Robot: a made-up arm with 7 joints.
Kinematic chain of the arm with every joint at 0, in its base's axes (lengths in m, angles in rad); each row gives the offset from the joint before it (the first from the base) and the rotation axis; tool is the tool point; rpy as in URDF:
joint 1: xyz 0 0 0.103 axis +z
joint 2: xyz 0 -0.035 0.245 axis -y
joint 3: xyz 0 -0.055 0.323 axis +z
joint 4: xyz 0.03 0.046 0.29 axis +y
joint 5: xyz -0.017 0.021 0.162 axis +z
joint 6: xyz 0 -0.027 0.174 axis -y
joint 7: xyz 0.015 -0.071 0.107 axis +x
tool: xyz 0 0 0 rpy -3.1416 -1.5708 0
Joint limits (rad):
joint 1: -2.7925..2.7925
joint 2: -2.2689..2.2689
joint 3: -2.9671..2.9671
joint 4: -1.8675..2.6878
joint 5: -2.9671..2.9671
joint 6: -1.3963..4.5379
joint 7: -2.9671..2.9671
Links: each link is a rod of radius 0.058 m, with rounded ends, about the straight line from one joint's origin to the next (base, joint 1, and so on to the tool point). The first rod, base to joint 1, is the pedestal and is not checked.
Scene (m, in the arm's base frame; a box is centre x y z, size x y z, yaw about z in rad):
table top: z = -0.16
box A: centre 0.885 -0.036 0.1 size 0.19 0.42 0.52 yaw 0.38
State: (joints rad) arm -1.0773 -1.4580 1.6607 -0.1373 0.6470 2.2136 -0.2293
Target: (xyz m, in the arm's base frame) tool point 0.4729 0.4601 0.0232
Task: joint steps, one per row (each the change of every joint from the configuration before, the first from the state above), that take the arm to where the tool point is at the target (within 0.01 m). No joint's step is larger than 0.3 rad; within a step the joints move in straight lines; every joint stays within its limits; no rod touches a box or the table.
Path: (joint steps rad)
1: 0.2656 0.0366 0.0140 0.1787 -0.1240 0.0869 0.0819
2: 0.2657 0.0367 0.0140 0.1787 -0.1241 0.0870 0.0819
3: 0.2656 0.0366 0.0139 0.1786 -0.1240 0.0869 0.0818
4: 0.2657 0.0367 0.0140 0.1787 -0.1240 0.0869 0.0819
5: 0.2656 0.0366 0.0140 0.1787 -0.1241 0.0869 0.0819
6: 0.2657 0.0367 0.0140 0.1787 -0.1240 0.0870 0.0819
7: -0.0085 -0.1487 -0.0318 0.0280 0.2465 -0.0674 -0.0983
8: -0.0084 -0.1487 -0.0318 0.0279 0.2465 -0.0674 -0.0982
9: -0.0085 -0.1487 -0.0318 0.0280 0.2465 -0.0674 -0.0983
10: -0.0084 -0.1487 -0.0318 0.0279 0.2465 -0.0674 -0.0982
11: -0.0084 -0.1487 -0.0318 0.0280 0.2465 -0.0674 -0.0983

